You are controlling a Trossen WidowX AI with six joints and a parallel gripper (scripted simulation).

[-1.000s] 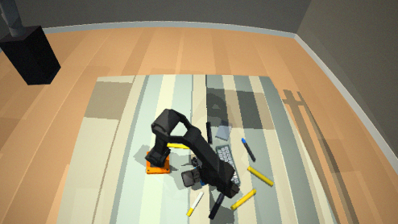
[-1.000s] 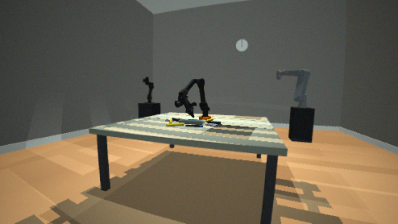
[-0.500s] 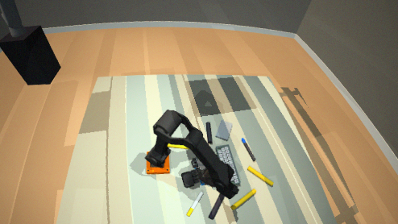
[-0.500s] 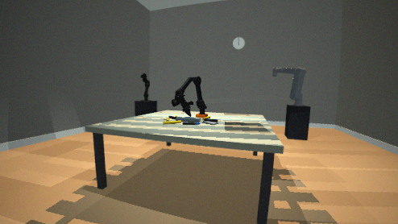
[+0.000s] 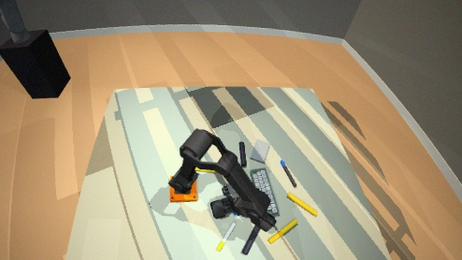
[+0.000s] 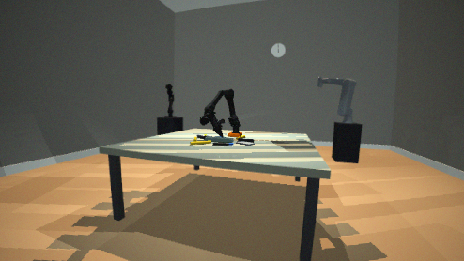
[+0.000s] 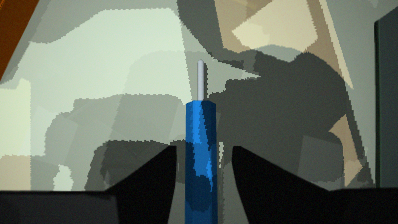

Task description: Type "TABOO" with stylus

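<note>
My gripper tip is now 2 cm to the right of the blue stylus, 1 cm past it and 1 cm above it. Also, from my gripper tip: blue-tipped dark pen 27 cm ahead, 13 cm to the left, 1 cm below; white-and-yellow pen 15 cm to the right, 4 cm behind, 1 cm below; grey stylus tip 5 cm to the left, 1 cm below, 1 cm behind.
</note>
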